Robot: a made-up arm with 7 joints.
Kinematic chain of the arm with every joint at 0, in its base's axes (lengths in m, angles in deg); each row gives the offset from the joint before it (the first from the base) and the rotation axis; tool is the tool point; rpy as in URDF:
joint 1: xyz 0 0 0.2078 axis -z
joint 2: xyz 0 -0.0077 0.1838 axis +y
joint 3: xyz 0 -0.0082 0.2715 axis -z
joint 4: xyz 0 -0.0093 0.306 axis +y
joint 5: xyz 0 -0.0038 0.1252 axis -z
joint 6: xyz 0 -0.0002 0.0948 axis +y
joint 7: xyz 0 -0.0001 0.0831 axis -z
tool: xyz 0 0 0 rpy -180 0 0
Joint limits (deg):
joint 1: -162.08..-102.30
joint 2: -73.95..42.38
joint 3: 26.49..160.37
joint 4: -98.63..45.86
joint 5: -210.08..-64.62
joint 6: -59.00..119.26
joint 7: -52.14..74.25
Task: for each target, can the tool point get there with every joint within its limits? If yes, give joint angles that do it. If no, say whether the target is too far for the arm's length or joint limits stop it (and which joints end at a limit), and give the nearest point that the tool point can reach.
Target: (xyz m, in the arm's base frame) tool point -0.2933 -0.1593 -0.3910
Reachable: no: joint limits stop it (at a limit: joint 1, joint 2, joint 4) | nearest point 0.0229 -0.5423 0.2830 | short by 0.837 m
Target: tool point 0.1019 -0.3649 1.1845
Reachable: yes | joints -107.36 -23.54 71.33 -6.81 -88.43 -4.79 -16.79
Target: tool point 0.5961 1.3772 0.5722
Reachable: no: too far | nearest point 0.0562 0.6504 0.8364 | short by 0.943 m
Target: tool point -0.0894 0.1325 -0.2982
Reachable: no: joint limits stop it (at a limit: joint 1, joint 2, joint 3, joint 4) | nearest point 0.4764 -0.2119 0.2940 | short by 0.889 m
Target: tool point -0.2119 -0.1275 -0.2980
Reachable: no: joint limits stop it (at a limit: joint 1, joint 2, joint 3, joint 4) | nearest point 0.0288 -0.5351 0.2849 | short by 0.751 m
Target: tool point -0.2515 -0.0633 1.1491
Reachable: yes | joints -156.53 11.71 105.80 -26.64 -170.91 57.22 -32.49
